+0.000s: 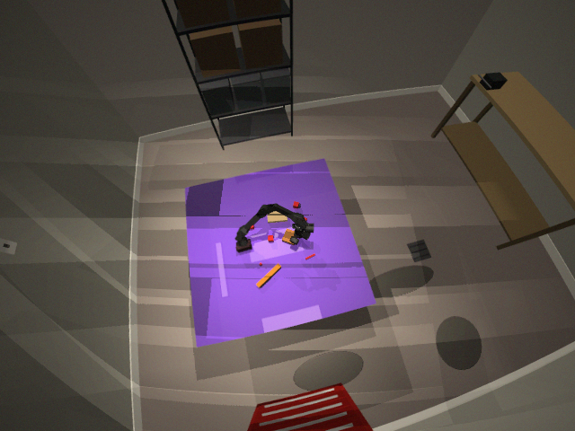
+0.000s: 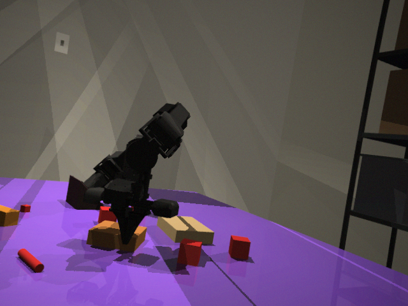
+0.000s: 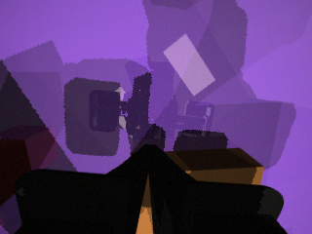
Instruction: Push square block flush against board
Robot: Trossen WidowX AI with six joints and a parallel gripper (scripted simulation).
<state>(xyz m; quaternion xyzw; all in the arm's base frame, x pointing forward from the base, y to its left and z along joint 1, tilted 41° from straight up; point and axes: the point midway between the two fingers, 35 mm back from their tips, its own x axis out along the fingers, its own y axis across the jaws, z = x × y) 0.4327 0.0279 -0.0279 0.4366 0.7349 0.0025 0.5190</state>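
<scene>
The square block lies 70 mm behind my gripper tip. From my gripper tip the other things lie so: long orange bar 270 mm behind, 260 mm to the right; then tan board 200 mm to the left, 150 mm behind.
</scene>
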